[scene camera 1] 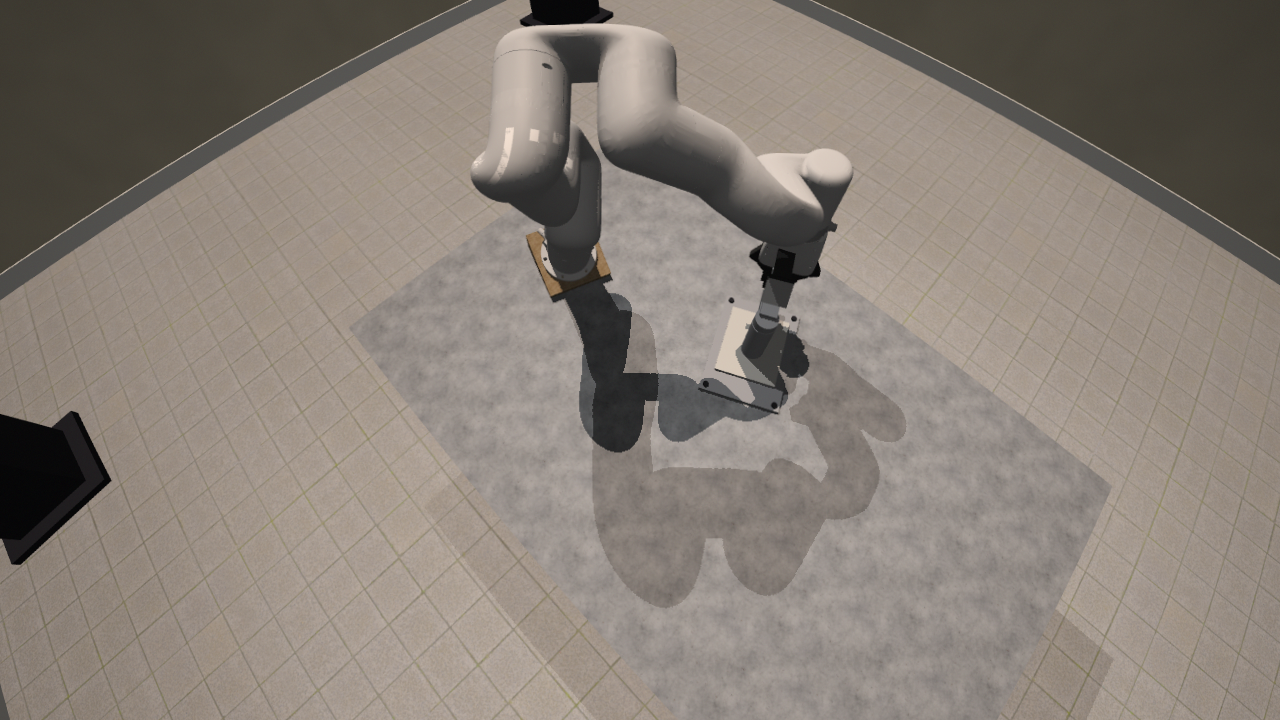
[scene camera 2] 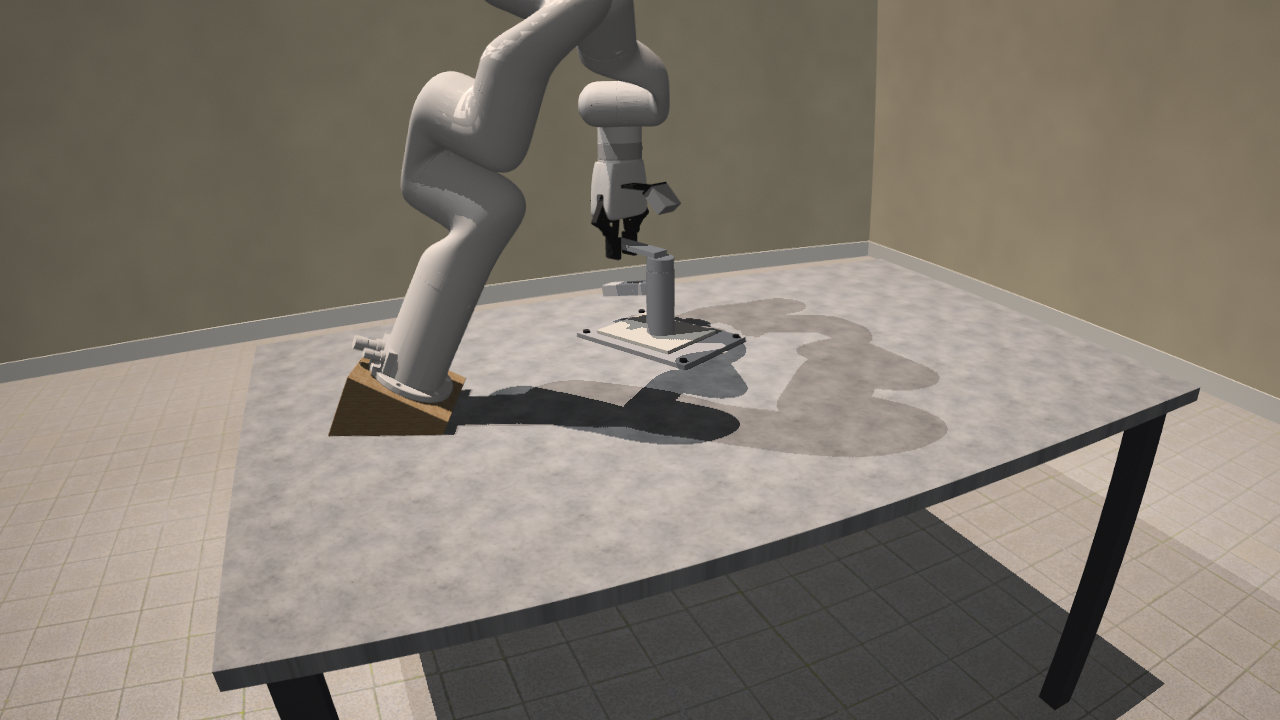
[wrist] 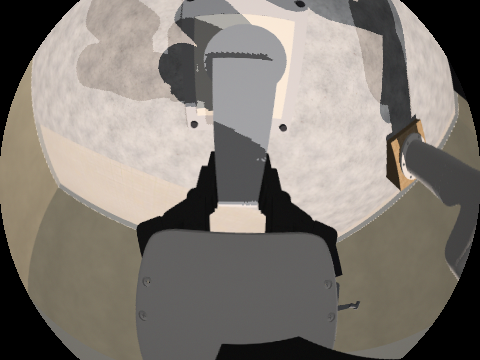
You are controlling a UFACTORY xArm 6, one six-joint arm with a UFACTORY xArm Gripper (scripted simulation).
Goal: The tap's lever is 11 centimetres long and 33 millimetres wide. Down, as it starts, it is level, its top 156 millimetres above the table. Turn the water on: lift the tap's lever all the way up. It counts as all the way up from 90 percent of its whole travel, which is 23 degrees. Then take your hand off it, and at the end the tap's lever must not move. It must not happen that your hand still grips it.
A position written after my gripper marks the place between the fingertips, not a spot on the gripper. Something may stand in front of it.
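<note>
You'd see my gripper (scene camera 2: 621, 256) there, and it's visible to scene camera 1 (scene camera 1: 774, 285) and to the wrist view (wrist: 239, 164) too.
</note>
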